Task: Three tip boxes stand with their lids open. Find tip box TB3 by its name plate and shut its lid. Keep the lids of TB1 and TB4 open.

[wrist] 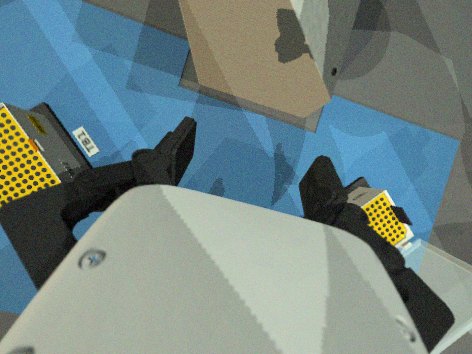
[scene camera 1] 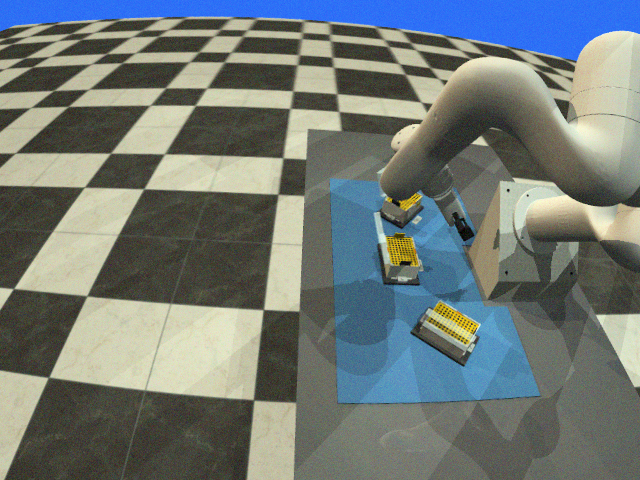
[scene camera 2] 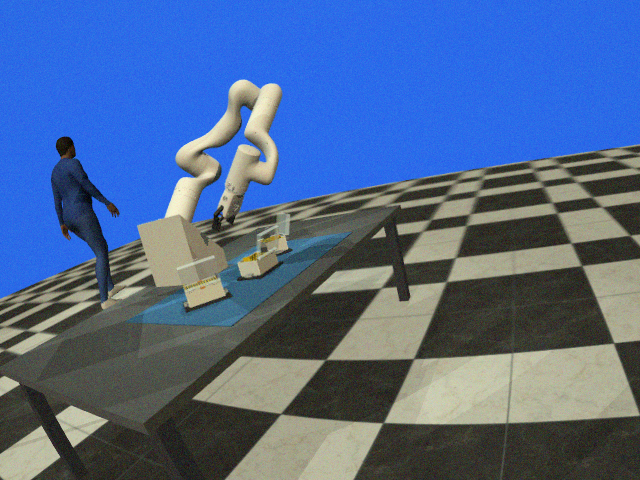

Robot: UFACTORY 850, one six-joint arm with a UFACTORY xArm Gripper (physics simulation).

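Observation:
Tip box TB1 (scene camera 1: 402,212) (scene camera 2: 273,245) (wrist: 22,167) is the far box in the scene views; its plate (wrist: 86,141) reads TB1 in the wrist view. Its lid (scene camera 2: 283,224) stands open. The middle box (scene camera 1: 402,251) (scene camera 2: 261,264) has its lid (scene camera 1: 380,227) open; it does not show in the wrist view. The near box (scene camera 1: 448,330) (scene camera 2: 205,295) (wrist: 382,220) has its lid (scene camera 2: 196,267) (wrist: 447,287) open. Which of these two is TB3 cannot be read. My gripper (scene camera 1: 464,233) (scene camera 2: 223,224) (wrist: 252,154) is open and empty, above the mat beside the base, off TB1's plate side.
The boxes stand on a blue mat (scene camera 1: 361,372) (scene camera 2: 227,315) on a grey table (scene camera 1: 330,439) (scene camera 2: 129,377). The robot's base block (scene camera 1: 485,263) (scene camera 2: 168,248) (wrist: 250,60) stands beside the mat. The arm partly covers TB1 in scene camera 1. A person (scene camera 2: 77,201) stands behind the table.

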